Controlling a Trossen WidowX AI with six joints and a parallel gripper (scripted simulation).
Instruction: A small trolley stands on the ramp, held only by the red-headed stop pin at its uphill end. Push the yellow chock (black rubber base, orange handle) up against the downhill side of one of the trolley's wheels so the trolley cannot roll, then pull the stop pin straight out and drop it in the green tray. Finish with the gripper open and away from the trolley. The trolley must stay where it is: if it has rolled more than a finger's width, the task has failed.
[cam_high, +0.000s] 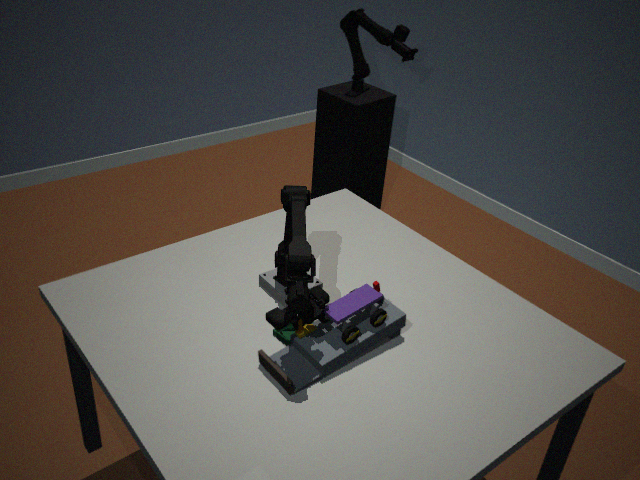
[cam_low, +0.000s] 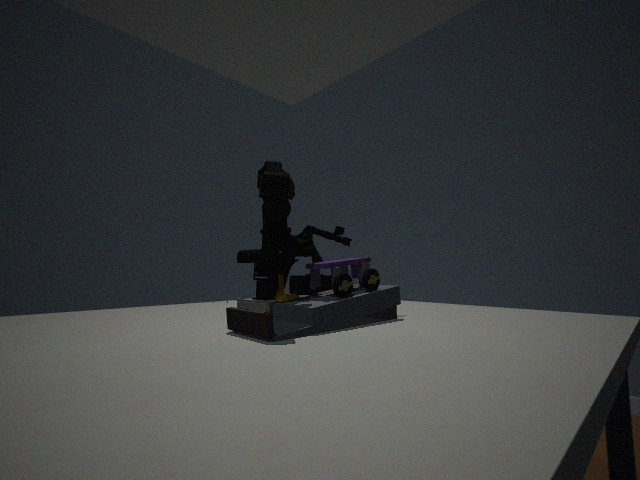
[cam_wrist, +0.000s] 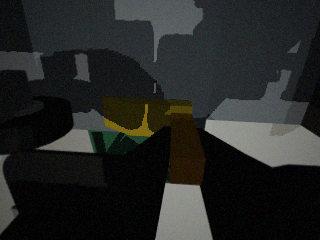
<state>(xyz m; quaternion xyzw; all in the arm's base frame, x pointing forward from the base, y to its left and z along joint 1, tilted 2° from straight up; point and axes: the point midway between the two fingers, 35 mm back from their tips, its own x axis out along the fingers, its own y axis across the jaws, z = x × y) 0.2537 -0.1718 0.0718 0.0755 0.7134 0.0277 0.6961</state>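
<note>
Now: the red-headed stop pin 260 mm to the left of my gripper tip, 60 mm ahead of it and 50 mm above it. Also, from my gripper tip: yellow chock: 20 mm to the left, 10 mm below; then green tray: 90 mm below, 70 mm behind, 50 mm to the left; then dark stop block: 130 mm to the right, 50 mm below, 50 mm ahead.
</note>
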